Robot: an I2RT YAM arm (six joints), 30 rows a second.
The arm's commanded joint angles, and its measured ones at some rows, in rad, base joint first. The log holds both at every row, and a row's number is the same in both.
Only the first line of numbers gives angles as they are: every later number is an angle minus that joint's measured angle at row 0.
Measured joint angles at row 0:
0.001 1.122 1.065 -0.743 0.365 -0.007
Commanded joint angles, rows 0 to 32:
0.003 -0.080 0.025 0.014 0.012 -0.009
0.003 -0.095 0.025 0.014 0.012 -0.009
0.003 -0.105 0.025 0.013 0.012 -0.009
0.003 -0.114 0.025 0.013 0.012 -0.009
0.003 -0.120 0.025 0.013 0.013 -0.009
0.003 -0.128 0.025 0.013 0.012 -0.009
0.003 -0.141 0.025 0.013 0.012 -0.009
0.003 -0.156 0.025 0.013 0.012 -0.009
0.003 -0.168 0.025 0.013 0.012 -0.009
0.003 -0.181 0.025 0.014 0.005 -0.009
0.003 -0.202 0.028 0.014 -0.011 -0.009
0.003 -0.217 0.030 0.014 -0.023 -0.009
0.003 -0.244 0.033 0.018 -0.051 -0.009
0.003 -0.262 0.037 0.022 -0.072 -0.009
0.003 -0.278 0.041 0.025 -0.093 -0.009
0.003 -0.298 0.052 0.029 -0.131 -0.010
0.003 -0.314 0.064 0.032 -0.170 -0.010
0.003 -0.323 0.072 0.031 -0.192 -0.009
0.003 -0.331 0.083 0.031 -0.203 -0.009
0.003 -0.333 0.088 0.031 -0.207 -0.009
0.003 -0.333 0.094 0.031 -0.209 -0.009
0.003 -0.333 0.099 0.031 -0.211 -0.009
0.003 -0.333 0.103 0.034 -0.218 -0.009
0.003 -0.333 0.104 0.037 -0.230 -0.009
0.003 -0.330 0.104 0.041 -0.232 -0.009
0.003 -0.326 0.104 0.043 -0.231 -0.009
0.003 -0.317 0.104 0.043 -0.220 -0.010
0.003 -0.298 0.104 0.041 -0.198 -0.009
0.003 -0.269 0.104 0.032 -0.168 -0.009
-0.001 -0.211 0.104 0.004 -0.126 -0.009
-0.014 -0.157 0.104 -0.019 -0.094 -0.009
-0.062 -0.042 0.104 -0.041 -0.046 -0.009
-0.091 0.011 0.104 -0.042 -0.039 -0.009
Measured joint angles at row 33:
-0.014 -0.167 0.096 -0.021 -0.145 0.000
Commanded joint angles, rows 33 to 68:
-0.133 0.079 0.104 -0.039 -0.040 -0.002
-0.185 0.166 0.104 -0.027 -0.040 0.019
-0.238 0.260 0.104 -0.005 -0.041 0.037
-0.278 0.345 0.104 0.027 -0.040 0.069
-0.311 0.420 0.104 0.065 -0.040 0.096
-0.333 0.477 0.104 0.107 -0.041 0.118
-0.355 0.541 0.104 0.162 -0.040 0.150
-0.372 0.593 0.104 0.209 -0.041 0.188
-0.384 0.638 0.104 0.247 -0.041 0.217
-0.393 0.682 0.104 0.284 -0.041 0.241
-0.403 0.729 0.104 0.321 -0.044 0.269
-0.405 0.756 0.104 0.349 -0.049 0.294
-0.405 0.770 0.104 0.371 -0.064 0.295
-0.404 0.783 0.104 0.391 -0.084 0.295
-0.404 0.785 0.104 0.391 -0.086 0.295
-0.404 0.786 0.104 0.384 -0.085 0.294
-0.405 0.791 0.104 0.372 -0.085 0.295
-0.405 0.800 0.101 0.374 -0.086 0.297
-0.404 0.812 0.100 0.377 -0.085 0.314
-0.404 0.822 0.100 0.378 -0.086 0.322
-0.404 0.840 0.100 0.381 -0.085 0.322
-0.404 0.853 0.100 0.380 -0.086 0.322
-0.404 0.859 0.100 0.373 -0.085 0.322
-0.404 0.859 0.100 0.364 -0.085 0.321
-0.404 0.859 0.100 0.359 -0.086 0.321
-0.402 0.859 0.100 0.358 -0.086 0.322
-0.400 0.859 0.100 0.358 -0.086 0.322
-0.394 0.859 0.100 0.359 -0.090 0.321
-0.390 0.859 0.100 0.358 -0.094 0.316
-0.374 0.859 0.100 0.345 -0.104 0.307
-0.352 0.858 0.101 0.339 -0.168 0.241
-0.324 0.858 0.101 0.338 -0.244 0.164
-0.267 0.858 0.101 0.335 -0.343 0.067
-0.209 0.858 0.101 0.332 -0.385 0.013
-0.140 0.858 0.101 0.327 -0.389 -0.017
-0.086 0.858 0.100 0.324 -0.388 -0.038
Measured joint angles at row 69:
-0.259 0.841 0.109 0.342 -0.225 0.122
